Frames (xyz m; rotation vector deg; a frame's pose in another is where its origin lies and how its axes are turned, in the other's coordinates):
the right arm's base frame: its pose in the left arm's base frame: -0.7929 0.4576 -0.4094 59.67 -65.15 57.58
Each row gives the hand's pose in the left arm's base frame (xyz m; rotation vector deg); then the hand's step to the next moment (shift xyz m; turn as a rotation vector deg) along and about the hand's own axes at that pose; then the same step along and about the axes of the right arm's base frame.
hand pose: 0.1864 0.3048 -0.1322 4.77 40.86 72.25
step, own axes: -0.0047 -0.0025 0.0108 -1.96 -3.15 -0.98
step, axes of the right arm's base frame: 0.0102 -0.0063 0.0011 -1.24 -2.64 2.49
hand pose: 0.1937 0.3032 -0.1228 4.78 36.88 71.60
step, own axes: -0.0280 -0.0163 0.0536 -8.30 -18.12 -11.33
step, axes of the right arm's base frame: 0.0520 -0.0323 0.0133 -13.20 -13.40 13.10
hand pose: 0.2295 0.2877 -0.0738 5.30 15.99 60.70
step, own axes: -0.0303 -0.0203 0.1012 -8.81 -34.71 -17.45
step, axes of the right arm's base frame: 0.0990 -0.0247 0.0342 -21.38 -28.22 18.26
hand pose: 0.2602 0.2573 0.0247 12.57 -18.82 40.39
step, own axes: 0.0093 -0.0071 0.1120 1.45 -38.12 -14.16
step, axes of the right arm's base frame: 0.1004 0.0182 0.0476 -13.50 -35.47 14.67
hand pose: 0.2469 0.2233 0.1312 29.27 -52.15 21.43
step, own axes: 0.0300 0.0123 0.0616 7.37 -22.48 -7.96
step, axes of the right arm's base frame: 0.0525 0.0307 0.0340 -1.98 -23.49 8.19
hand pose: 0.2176 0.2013 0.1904 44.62 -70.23 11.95
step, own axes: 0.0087 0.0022 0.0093 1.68 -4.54 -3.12
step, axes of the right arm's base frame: 0.0085 0.0048 0.0085 -0.17 -5.73 0.52
